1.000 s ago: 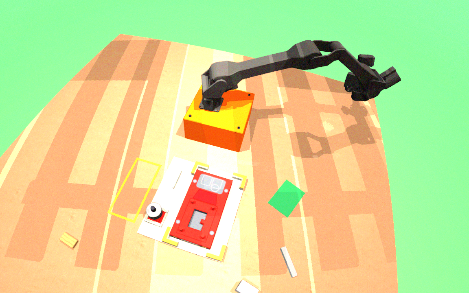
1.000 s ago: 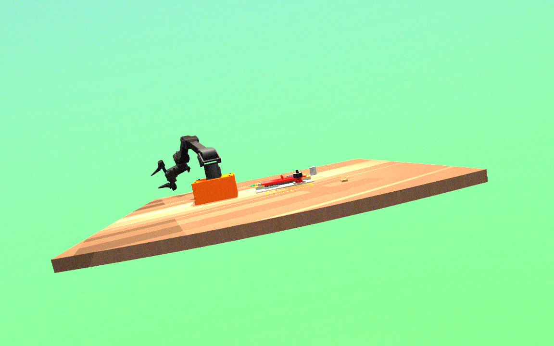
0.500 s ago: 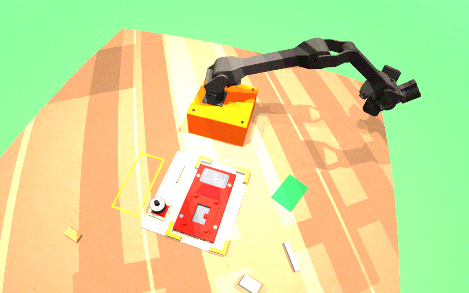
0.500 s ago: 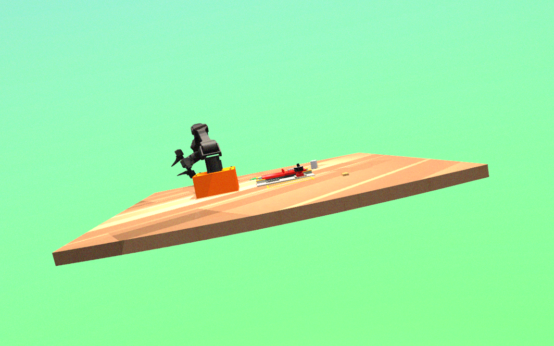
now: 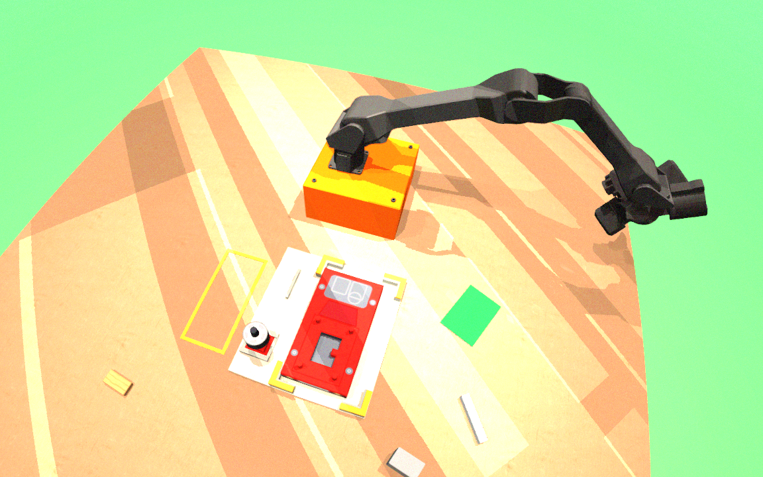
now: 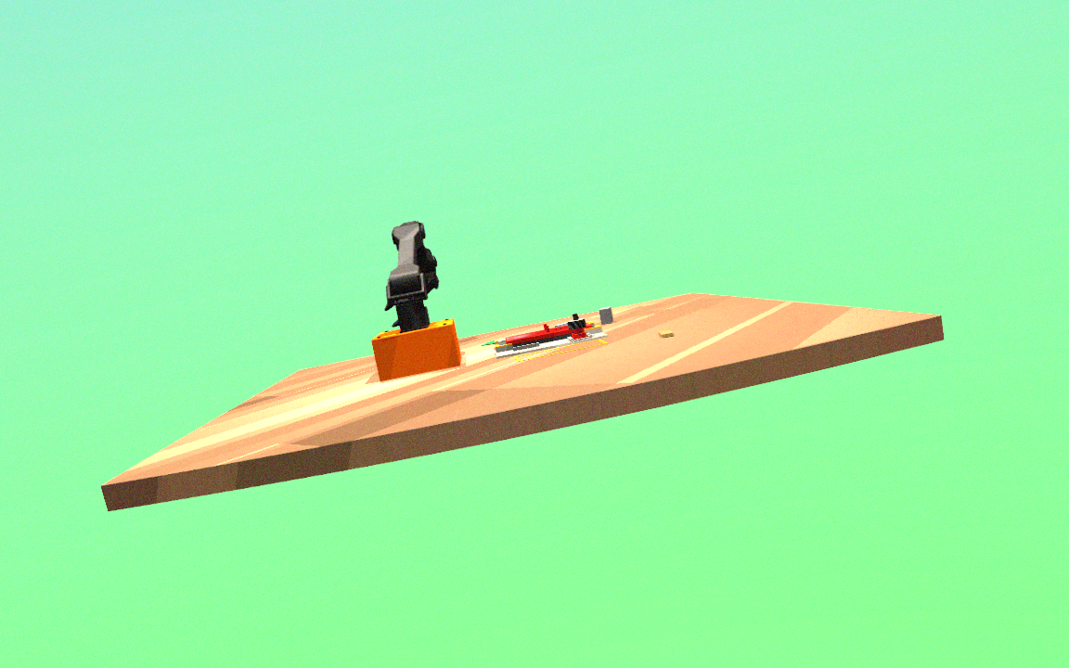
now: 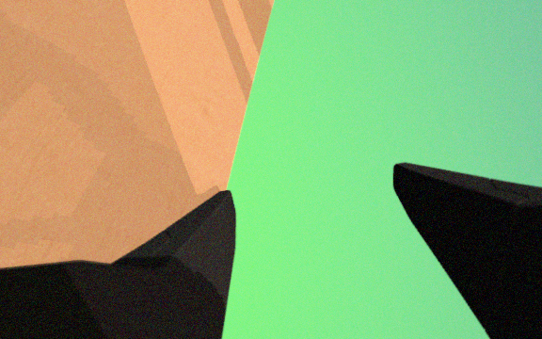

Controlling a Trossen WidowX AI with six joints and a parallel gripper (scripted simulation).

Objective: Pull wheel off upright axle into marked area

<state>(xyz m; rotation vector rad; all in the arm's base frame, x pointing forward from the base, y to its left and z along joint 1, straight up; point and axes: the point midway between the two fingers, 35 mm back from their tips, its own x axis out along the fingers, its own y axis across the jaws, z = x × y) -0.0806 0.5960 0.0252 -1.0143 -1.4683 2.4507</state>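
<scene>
My gripper tip is now 500 mm short of the grey bar, 300 mm to the left of it and 100 mm above it. From my gripper tip the other things lie so: wooden block: 860 mm to the right, 600 mm ahead, 100 mm below; then green patch: 330 mm to the right, 320 mm ahead, 100 mm below; then grey block: 590 mm ahead, 390 mm to the right, 90 mm below.
</scene>
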